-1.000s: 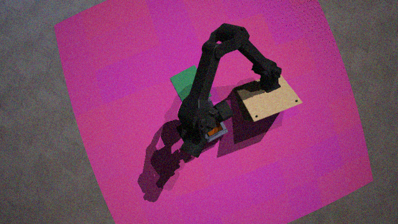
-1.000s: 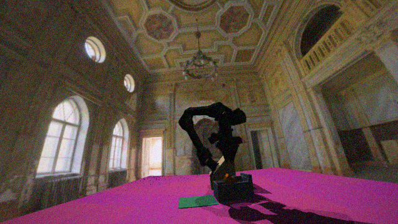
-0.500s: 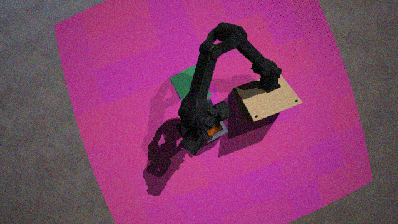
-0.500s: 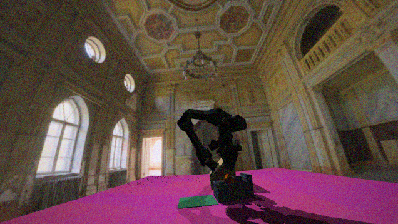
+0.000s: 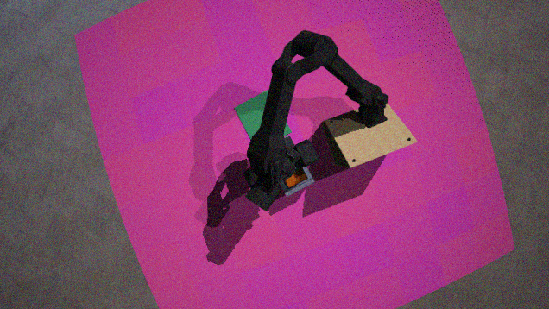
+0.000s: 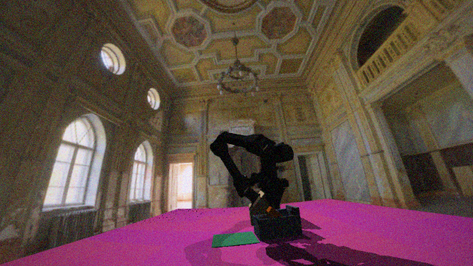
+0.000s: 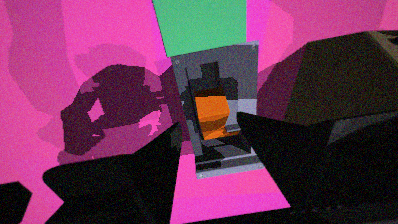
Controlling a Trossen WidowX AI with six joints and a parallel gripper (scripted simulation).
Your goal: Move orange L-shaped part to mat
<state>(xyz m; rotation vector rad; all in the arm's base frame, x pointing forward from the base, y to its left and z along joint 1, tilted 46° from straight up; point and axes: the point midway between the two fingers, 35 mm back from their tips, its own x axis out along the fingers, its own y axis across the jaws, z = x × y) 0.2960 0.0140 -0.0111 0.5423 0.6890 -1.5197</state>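
My gripper tip is now 2 cm past the orange l-shaped part, 3 cm to the right of it and 5 cm above it. From my gripper tip the other things lie so: green mat: 1 cm behind, 15 cm to the right, 11 cm below.
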